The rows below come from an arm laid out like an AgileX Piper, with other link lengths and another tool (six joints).
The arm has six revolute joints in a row. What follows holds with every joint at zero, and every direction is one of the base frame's.
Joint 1 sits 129.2 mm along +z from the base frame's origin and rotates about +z.
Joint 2 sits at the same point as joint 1 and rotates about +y.
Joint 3 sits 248.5 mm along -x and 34 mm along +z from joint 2 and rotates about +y.
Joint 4 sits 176 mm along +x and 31.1 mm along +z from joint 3 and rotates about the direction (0.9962, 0, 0.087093).
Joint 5 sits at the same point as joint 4 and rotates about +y.
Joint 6 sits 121.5 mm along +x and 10.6 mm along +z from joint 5 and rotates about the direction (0.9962, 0, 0.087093).
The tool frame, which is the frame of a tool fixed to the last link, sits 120.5 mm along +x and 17 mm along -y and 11.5 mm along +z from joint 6; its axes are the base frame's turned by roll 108.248, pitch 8.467 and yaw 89.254 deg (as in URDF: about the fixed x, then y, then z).
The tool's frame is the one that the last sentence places.
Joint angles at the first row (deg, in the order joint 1, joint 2, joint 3, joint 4, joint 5, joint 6):
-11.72, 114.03, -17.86, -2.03, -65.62, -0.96
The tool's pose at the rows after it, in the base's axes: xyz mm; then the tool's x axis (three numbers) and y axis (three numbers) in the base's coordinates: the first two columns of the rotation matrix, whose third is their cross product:
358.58 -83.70 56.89 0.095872 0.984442 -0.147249 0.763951 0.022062 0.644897
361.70 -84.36 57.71 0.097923 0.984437 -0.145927 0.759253 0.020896 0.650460
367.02 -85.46 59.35 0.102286 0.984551 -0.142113 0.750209 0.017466 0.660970
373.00 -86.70 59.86 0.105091 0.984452 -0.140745 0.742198 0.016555 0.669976
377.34 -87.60 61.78 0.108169 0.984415 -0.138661 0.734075 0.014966 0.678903
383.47 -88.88 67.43 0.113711 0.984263 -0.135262 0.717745 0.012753 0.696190
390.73 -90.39 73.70 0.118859 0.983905 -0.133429 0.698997 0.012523 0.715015
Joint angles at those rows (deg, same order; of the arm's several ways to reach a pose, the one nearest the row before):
-11.72, 115.21, -18.89, -2.02, -65.62, -0.96
-11.72, 115.54, -19.63, -2.03, -65.62, -0.82
-11.72, 116.10, -20.86, -2.03, -65.71, -0.50
-11.72, 117.01, -22.31, -2.03, -65.85, -0.34
-11.72, 117.36, -23.32, -2.03, -65.85, -0.14
-11.72, 117.36, -24.66, -2.03, -65.85, 0.21
-11.72, 117.49, -26.31, -2.03, -65.85, 0.46

